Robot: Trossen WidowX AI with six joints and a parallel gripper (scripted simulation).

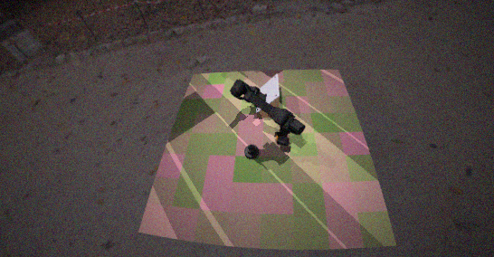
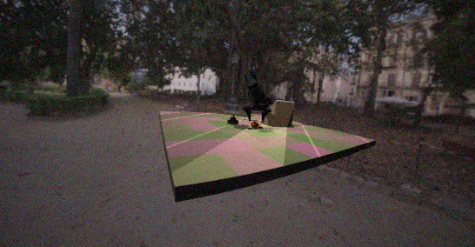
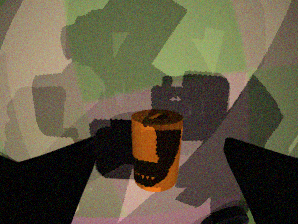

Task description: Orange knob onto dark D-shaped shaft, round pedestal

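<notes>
Now: the orange knob 2 cm to the right of my gripper tip and 3 cm below it. Also, from my gripper tip: round dark pedestal: 10 cm ahead, 19 cm to the right, 1 cm below.
</notes>
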